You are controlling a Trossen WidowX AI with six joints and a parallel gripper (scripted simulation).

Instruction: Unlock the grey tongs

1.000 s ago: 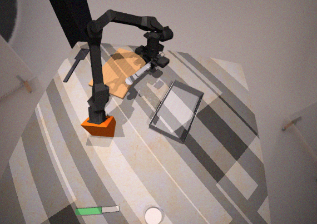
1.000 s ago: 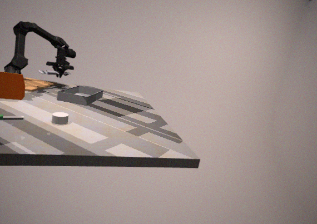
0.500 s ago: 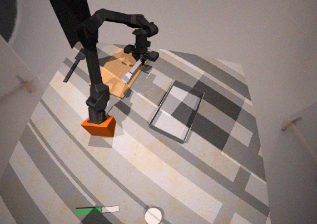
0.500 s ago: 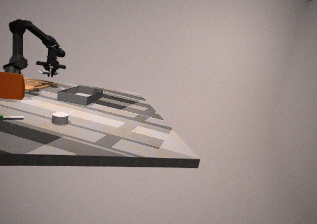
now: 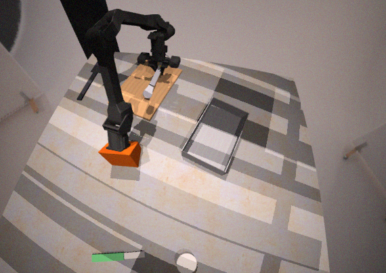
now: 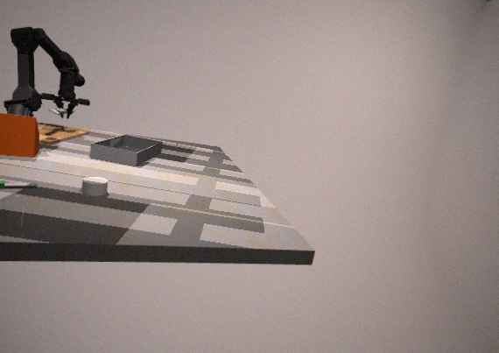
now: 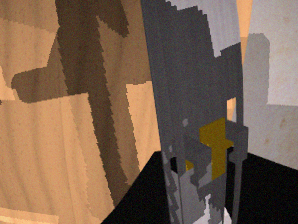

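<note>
My gripper tip is now 70 mm past the wooden board, 70 mm above it and 20 mm to the left of it. Also, from my gripper tip: tin (320 mm ahead, 220 mm to the right, 50 mm below); then black spatula (400 mm behind, 80 mm below); then yellow lock piece (30 mm above, 20 mm to the left).
</note>
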